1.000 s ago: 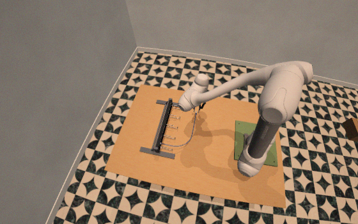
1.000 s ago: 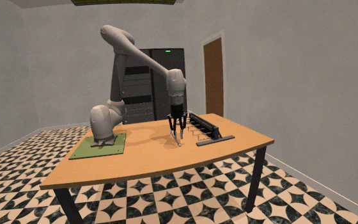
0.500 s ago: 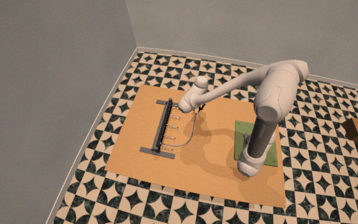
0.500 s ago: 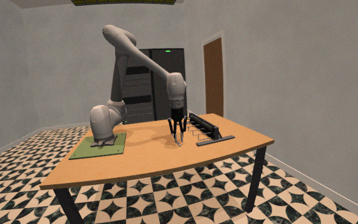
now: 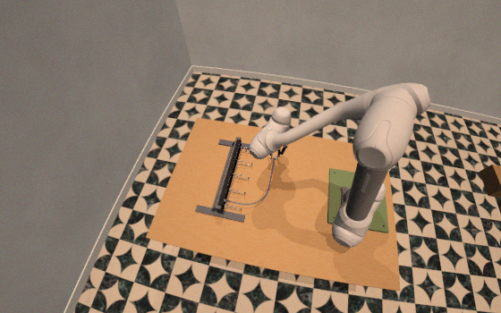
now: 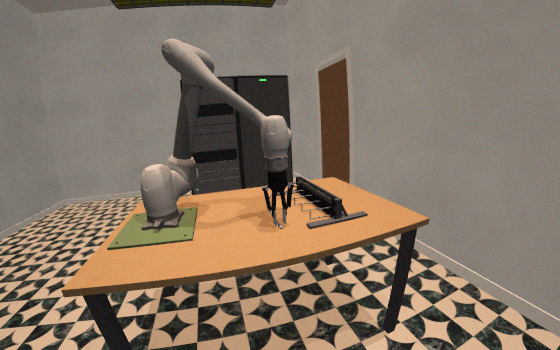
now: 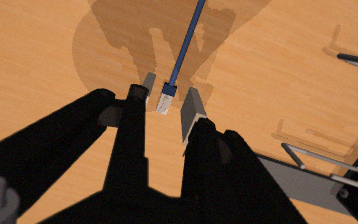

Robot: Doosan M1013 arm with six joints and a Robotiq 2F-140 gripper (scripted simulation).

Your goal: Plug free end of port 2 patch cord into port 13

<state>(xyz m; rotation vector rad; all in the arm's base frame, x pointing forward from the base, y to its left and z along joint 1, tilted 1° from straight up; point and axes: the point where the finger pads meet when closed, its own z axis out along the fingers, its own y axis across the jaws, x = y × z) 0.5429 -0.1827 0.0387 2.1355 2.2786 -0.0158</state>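
My gripper is now 40 mm above the cord end and 10 mm to the left of it.
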